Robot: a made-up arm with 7 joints. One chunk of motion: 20 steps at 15 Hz.
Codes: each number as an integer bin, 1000 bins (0 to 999) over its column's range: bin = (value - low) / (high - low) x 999, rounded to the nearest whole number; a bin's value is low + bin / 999 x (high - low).
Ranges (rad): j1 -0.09..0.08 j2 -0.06..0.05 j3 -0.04..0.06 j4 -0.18..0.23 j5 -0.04..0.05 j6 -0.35..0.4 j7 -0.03..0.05
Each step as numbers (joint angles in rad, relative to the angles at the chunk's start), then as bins.
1 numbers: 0.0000 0.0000 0.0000 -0.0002 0.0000 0.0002 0.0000
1 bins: 529 545 400 438 444 466 375
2 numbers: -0.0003 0.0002 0.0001 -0.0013 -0.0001 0.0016 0.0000
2 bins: 527 547 401 435 443 468 375
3 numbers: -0.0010 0.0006 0.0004 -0.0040 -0.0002 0.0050 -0.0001
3 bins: 523 550 404 429 442 473 373
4 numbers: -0.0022 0.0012 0.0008 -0.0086 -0.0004 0.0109 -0.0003
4 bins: 516 556 408 418 440 481 371
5 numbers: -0.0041 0.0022 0.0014 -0.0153 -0.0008 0.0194 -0.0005
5 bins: 505 565 414 401 435 492 368
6 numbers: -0.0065 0.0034 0.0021 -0.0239 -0.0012 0.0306 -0.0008
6 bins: 491 576 421 380 431 507 365
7 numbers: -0.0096 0.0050 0.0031 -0.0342 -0.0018 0.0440 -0.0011
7 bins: 472 590 431 355 424 525 361
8 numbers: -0.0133 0.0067 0.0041 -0.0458 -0.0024 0.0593 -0.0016
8 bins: 451 606 441 327 417 545 355
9 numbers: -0.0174 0.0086 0.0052 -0.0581 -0.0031 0.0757 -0.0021
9 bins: 427 623 452 297 410 567 348
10 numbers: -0.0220 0.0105 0.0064 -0.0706 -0.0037 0.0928 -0.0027
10 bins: 400 640 464 267 403 590 341
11 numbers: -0.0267 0.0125 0.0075 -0.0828 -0.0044 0.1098 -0.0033
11 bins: 372 658 475 237 395 612 333
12 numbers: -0.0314 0.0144 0.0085 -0.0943 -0.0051 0.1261 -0.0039
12 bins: 344 676 485 209 387 634 326
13 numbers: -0.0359 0.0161 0.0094 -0.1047 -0.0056 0.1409 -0.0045
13 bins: 318 691 494 183 382 654 318
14 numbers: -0.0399 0.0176 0.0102 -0.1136 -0.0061 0.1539 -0.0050
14 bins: 294 705 501 162 376 671 312
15 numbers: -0.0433 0.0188 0.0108 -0.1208 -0.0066 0.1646 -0.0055
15 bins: 274 716 507 144 371 685 306
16 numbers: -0.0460 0.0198 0.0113 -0.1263 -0.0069 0.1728 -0.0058
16 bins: 259 725 512 131 367 696 302
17 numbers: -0.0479 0.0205 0.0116 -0.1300 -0.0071 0.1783 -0.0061
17 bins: 247 731 515 122 365 704 298
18 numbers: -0.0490 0.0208 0.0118 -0.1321 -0.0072 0.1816 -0.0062
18 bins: 241 734 517 117 364 708 297
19 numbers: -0.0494 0.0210 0.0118 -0.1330 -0.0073 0.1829 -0.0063
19 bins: 239 736 517 115 363 710 296
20 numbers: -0.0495 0.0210 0.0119 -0.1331 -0.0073 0.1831 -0.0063
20 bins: 238 736 518 114 363 710 296
